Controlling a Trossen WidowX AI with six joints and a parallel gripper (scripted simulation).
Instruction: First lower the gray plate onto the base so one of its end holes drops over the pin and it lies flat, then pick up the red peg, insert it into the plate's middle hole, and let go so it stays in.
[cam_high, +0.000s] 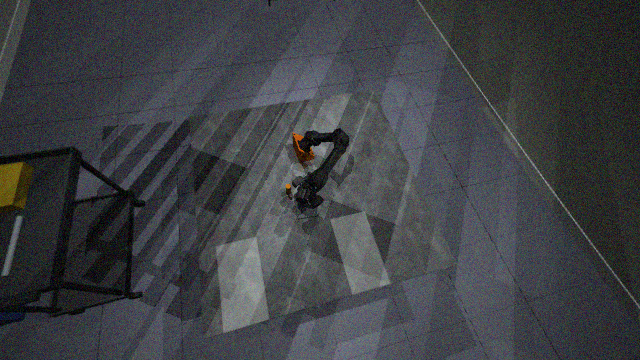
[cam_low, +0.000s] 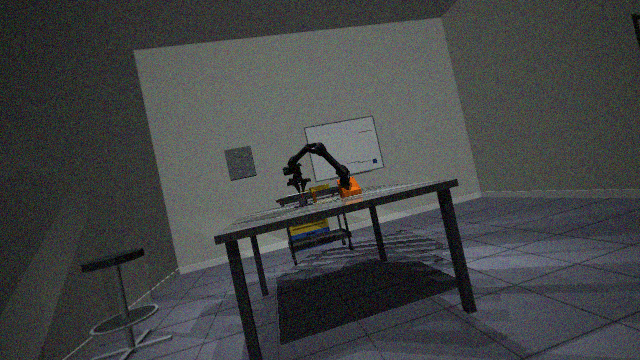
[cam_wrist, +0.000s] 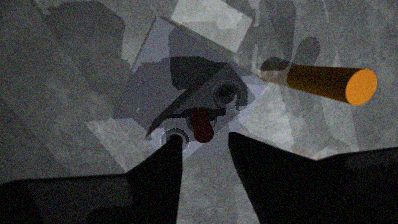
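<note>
Right now my gripper tip is 5 cm above the red peg. From my gripper tip the other things lie so: base (1 cm ahead, 1 cm to the left, 9 cm below); then gray plate (5 cm below); then orange cylinder (10 cm behind, 8 cm to the right, 6 cm below).
</note>
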